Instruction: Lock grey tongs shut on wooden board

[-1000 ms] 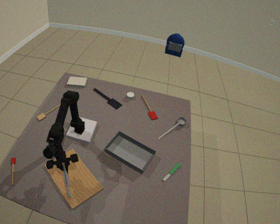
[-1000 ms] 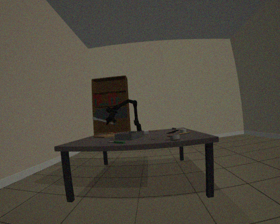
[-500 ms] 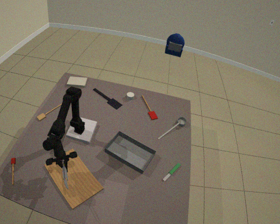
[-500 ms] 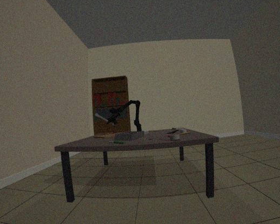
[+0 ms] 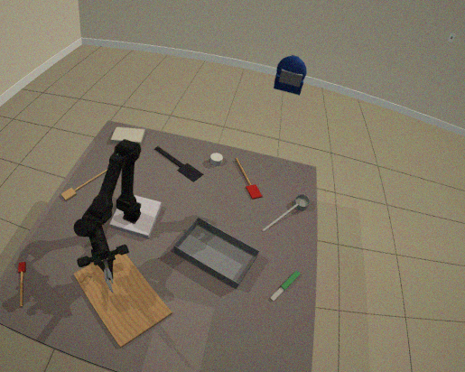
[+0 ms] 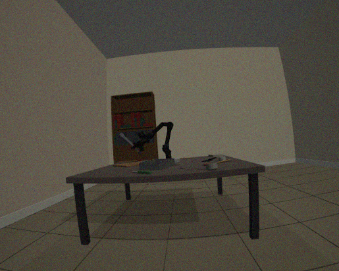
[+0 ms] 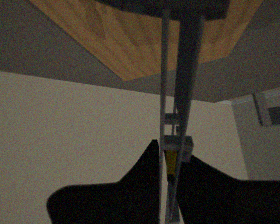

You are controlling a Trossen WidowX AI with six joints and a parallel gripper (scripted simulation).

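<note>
Now: gripper tip 1 cm to the right of the wooden board and 16 cm above it. The rest, counted from my gripper tip: roasting tin: 28 cm ahead, 34 cm to the left, 14 cm below; then red spatula: 30 cm ahead, 81 cm to the left, 16 cm below; then black spatula: 7 cm behind, 78 cm to the left, 16 cm below.
</note>
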